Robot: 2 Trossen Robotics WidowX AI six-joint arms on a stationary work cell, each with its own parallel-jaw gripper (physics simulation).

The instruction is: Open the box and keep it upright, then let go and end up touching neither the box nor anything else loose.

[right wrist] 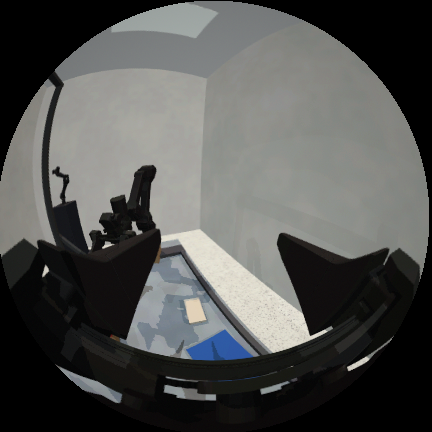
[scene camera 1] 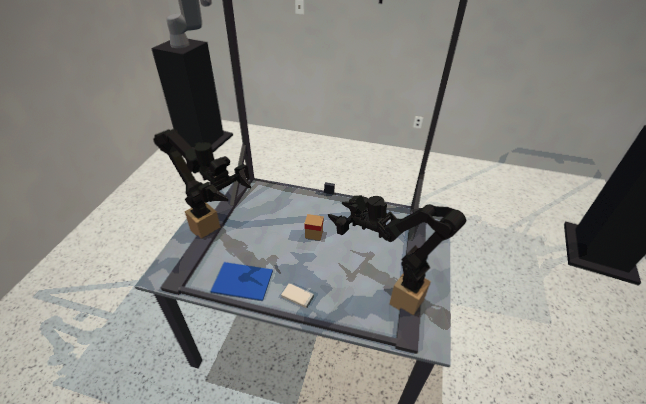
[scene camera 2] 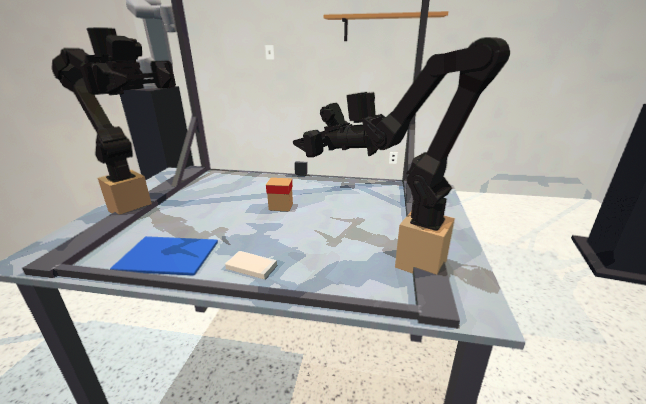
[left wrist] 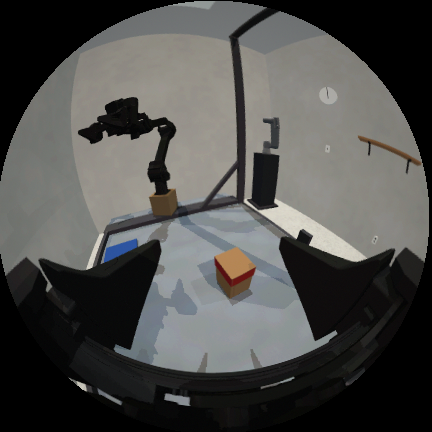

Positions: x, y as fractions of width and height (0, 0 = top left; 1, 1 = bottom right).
Labels:
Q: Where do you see a flat blue panel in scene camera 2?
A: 0.25, 0.63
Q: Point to a flat blue panel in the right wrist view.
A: At 0.51, 0.80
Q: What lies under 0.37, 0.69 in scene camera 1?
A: A flat blue panel.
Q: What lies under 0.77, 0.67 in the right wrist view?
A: The right gripper.

